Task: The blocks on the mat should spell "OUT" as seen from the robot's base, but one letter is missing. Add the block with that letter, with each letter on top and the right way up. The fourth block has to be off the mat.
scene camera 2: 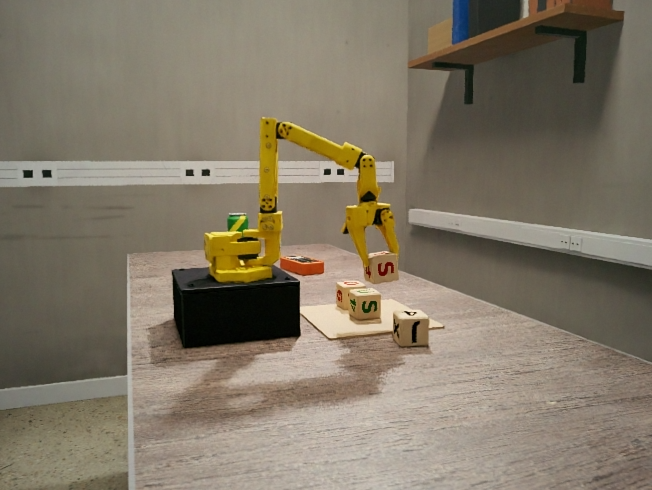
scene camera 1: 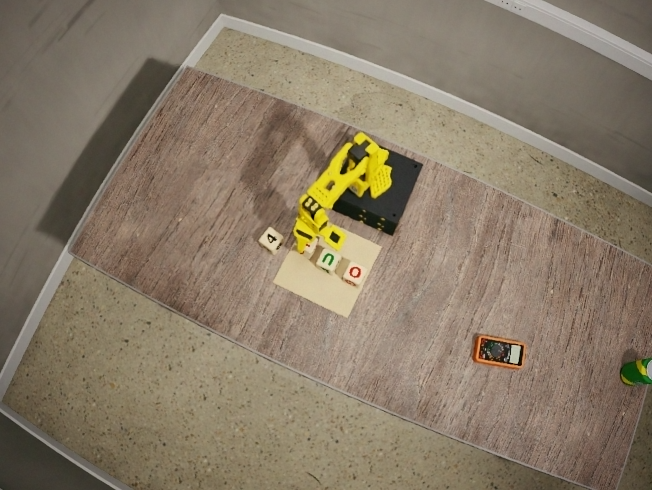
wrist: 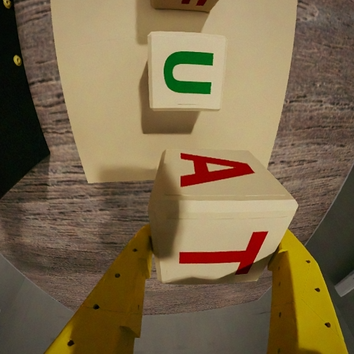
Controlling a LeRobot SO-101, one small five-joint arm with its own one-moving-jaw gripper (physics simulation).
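Observation:
My gripper is shut on the T block, its jaws against two sides. It holds the block in the air; in the wrist view the red T faces the camera, turned the same way as the green U. The U block and the O block stand apart in a row on the mat. The fourth block, with a black 4 on top, stands off the mat.
The black base box stands beside the mat. An orange multimeter and a green can are farther along the table. A wall shelf hangs at the upper right of scene camera 2.

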